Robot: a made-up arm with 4 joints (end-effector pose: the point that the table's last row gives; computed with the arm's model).
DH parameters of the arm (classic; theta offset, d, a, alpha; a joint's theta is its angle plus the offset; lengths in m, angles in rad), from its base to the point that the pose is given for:
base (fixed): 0 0.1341 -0.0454 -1.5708
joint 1: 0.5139 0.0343 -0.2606 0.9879
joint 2: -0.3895 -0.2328 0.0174 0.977
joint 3: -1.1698 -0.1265 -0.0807 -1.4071
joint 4: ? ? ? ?
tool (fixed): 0.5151 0.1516 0 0
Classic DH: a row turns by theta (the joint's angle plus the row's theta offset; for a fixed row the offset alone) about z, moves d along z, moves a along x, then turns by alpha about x.
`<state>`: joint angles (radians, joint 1 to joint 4).
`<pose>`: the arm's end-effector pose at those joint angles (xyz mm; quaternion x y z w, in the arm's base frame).
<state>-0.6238 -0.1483 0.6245 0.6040</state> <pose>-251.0 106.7 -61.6 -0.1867 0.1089 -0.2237 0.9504</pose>
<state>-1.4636 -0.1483 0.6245 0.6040</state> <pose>-37.0 106.7 -149.6 -0.0793 -0.2880 -0.2804 0.9122</pose>
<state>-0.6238 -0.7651 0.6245 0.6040</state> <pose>-171.2 66.0 -25.8 -0.0867 -0.0018 -0.4807 0.8726</pose>
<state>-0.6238 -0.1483 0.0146 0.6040</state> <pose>-149.9 57.9 -14.2 -0.0236 0.2655 -0.4108 0.8719</pose>
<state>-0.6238 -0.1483 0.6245 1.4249</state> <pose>-239.0 42.2 -29.0 -0.0389 0.2687 0.1208 0.9548</pose>
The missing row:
joint 4: -0.6153 -0.003 -0.0753 0.3532
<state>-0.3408 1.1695 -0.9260 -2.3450</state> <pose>-339.3 -20.3 -236.1 0.8766 0.3637 0.3149 0.0135</pose>
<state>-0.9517 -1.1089 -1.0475 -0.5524</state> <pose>-82.8 -304.5 -14.3 0.3782 0.4730 -0.7882 0.1097</pose>
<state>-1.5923 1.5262 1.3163 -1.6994</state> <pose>-103.4 -60.2 -411.2 -0.0097 -0.8047 -0.1793 0.5659</pose>
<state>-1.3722 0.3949 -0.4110 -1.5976</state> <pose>156.1 51.8 -160.5 -0.3339 -0.0882 -0.9244 0.1617</pose>
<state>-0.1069 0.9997 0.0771 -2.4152</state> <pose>-407.2 82.3 -83.0 -0.6902 -0.4598 -0.4567 0.3220</pose>
